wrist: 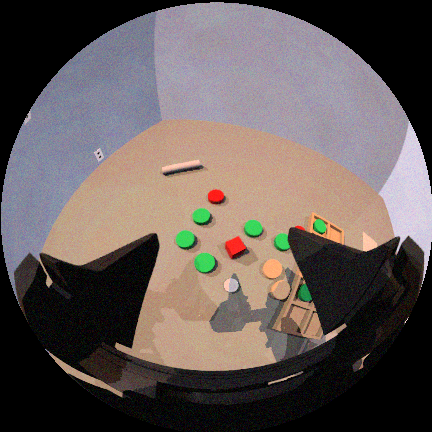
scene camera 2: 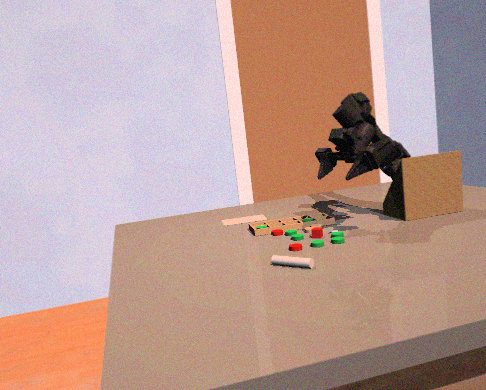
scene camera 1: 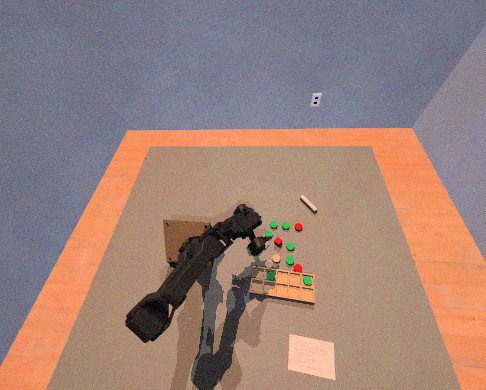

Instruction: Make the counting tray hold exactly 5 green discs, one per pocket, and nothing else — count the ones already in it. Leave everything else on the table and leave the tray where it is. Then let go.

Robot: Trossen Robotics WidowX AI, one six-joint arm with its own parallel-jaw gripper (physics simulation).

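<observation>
The wooden counting tray (scene camera 1: 291, 289) (scene camera 2: 257, 231) (wrist: 295, 315) has two rows of pockets. One green disc (scene camera 1: 307, 280) (scene camera 2: 262, 227) (wrist: 320, 226) lies in an end pocket. A shaded green disc (scene camera 1: 270, 275) (scene camera 2: 307, 220) lies in another pocket of the same row, nearer the other end. Several loose green discs lie beyond the tray, among them one (scene camera 1: 290, 246) (wrist: 253, 228) near the red cube, one (scene camera 1: 290, 260) (wrist: 283, 242) near the tray and one (scene camera 1: 268, 234) (wrist: 205, 262) nearer the arm. My gripper (scene camera 2: 334, 178) (wrist: 224, 237) is wide open and empty, above the table; its right finger partly covers the tray in the wrist view.
A red cube (scene camera 1: 278, 241) (scene camera 2: 317, 232) (wrist: 235, 247), two red discs (scene camera 1: 298, 227) (scene camera 1: 298, 268), two tan discs (wrist: 272, 269) (wrist: 280, 290) and a small whitish disc (wrist: 231, 285) lie among the greens. A pale cylinder (scene camera 1: 308, 204) (scene camera 2: 292, 261) lies farther out; paper (scene camera 1: 311, 356) lies across the tray.
</observation>
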